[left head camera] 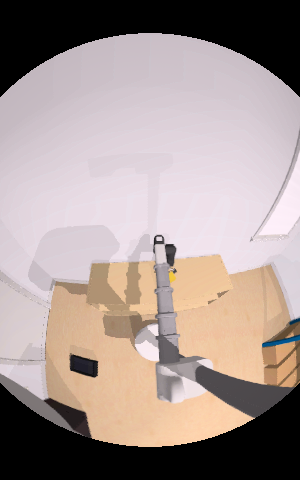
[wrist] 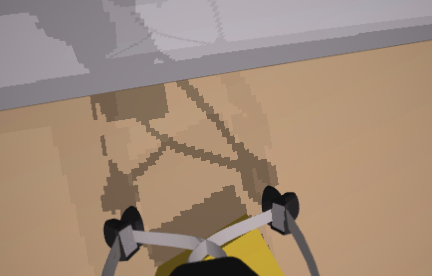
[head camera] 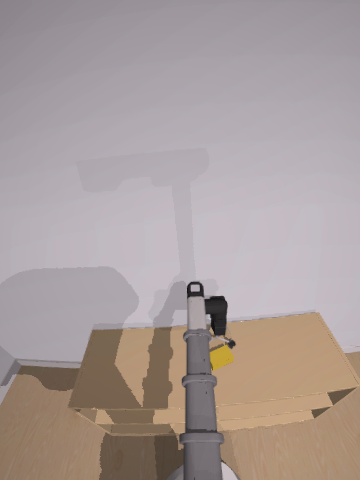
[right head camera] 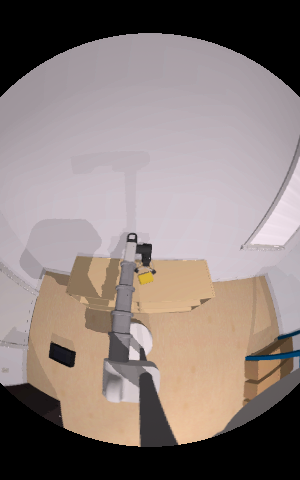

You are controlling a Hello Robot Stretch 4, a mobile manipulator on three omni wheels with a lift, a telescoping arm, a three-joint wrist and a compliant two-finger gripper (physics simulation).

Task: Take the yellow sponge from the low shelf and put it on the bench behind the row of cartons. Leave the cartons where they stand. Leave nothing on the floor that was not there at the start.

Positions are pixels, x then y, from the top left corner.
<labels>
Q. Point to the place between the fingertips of the gripper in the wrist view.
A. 203,211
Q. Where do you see a low wooden shelf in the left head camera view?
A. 114,288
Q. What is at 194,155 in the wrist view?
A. A low wooden shelf.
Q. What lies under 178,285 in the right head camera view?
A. A low wooden shelf.
</labels>
